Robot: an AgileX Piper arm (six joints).
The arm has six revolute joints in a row. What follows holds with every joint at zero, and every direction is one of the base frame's. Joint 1 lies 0.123 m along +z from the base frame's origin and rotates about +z. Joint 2 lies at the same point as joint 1 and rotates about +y. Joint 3 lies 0.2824 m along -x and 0.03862 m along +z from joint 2 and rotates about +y. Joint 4 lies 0.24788 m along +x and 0.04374 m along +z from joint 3 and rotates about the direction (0.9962, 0, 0.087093). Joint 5 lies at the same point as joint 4 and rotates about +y. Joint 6 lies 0.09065 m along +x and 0.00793 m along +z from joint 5 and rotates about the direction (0.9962, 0, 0.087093). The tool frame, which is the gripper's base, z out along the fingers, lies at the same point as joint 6; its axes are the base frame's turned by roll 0, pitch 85.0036 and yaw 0 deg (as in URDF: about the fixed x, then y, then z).
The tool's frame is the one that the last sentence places.
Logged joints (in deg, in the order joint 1, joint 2, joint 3, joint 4, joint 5, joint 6), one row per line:
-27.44, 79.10, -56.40, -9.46, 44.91, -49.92
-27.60, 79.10, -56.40, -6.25, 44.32, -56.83
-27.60, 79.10, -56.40, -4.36, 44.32, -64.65
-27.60, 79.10, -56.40, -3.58, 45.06, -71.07
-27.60, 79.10, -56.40, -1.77, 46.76, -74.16
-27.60, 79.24, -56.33, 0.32, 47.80, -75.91
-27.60, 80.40, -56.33, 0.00, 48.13, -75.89
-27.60, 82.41, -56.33, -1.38, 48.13, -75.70
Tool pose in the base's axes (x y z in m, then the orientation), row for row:
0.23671, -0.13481, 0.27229, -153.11, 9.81, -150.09
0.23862, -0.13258, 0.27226, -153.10, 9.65, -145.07
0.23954, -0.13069, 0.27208, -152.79, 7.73, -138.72
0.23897, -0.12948, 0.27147, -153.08, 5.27, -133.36
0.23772, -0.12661, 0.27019, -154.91, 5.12, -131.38
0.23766, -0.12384, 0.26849, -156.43, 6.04, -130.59
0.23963, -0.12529, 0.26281, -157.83, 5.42, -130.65
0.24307, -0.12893, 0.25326, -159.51, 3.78, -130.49
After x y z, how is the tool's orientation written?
As angles about the fixed x, y, z axes (roll, pitch, yaw), in degrees.
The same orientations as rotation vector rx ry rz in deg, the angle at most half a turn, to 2 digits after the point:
-38.21, 155.81, -33.49
-44.87, 153.35, -32.40
-54.00, 150.80, -32.46
-62.28, 148.96, -32.54
-65.39, 148.69, -29.95
-66.31, 148.41, -27.22
-67.04, 149.57, -25.94
-68.69, 151.34, -24.98

